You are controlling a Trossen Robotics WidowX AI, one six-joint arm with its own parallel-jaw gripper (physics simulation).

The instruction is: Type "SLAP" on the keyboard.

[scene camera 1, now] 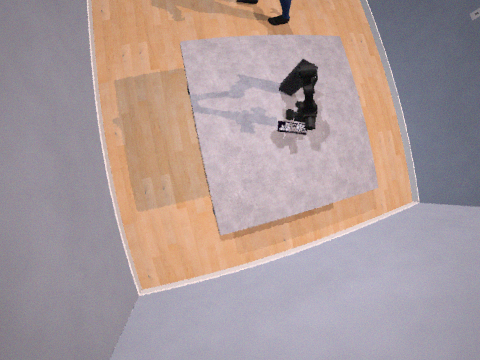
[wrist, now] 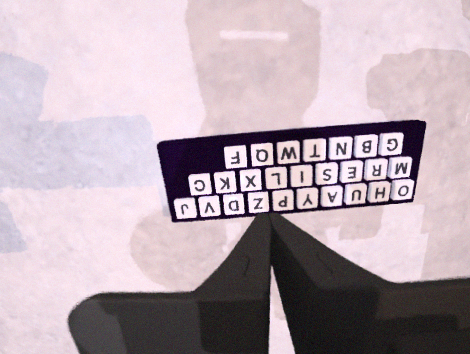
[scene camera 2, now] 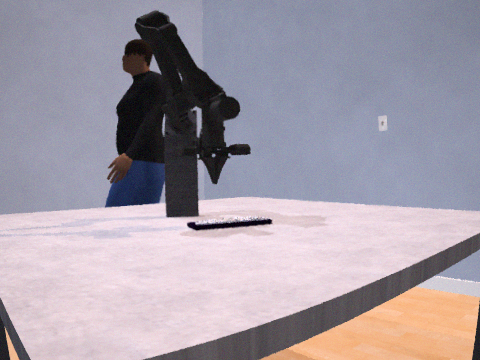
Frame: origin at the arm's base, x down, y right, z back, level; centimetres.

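Seen in the pictures: gripper, between the fingertips: point(scene camera 1: 295, 120) point(wrist: 267, 222) point(scene camera 2: 214, 183); arm's base, origin of its link: point(scene camera 2: 179, 122).
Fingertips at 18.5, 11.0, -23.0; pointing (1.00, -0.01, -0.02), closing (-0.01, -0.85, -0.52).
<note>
Offsets run from my fingertips to a thing's middle, as dx, dy, dz. Level surfaces: height alone.
A dark keyboard @[+10.1, -2.0, -3.2] point(scene camera 1: 280, 126) point(scene camera 2: 231, 224) point(wrist: 172, 165) with white letter keys lies flat on the table. In the wrist view its letters are upside down. The S key @[+9.5, -4.2, -4.4] point(wrist: 327, 173), L key @[+9.5, -0.7, -2.4] point(wrist: 276, 177), A key @[+9.5, -3.7, -6.4] point(wrist: 331, 196) and P key @[+9.5, -0.1, -4.4] point(wrist: 283, 202) all show there. My gripper point(scene camera 2: 215, 182) point(wrist: 267, 222) is shut and empty, pointing down. It hangs well above the table in scene camera 2. In the wrist view its tips overlap the keyboard's near edge, just below the Z and P keys. In scene camera 1 the fingertips cannot be made out.
The keyboard lies on a grey table @[dx +11.0] point(scene camera 1: 280, 185) point(scene camera 2: 150, 280). The arm's base column point(scene camera 2: 181, 175) stands on the table behind the keyboard's left end in scene camera 2. A person point(scene camera 2: 140, 115) stands beyond the table. Shadows of the arm fall across the tabletop around the keyboard.
</note>
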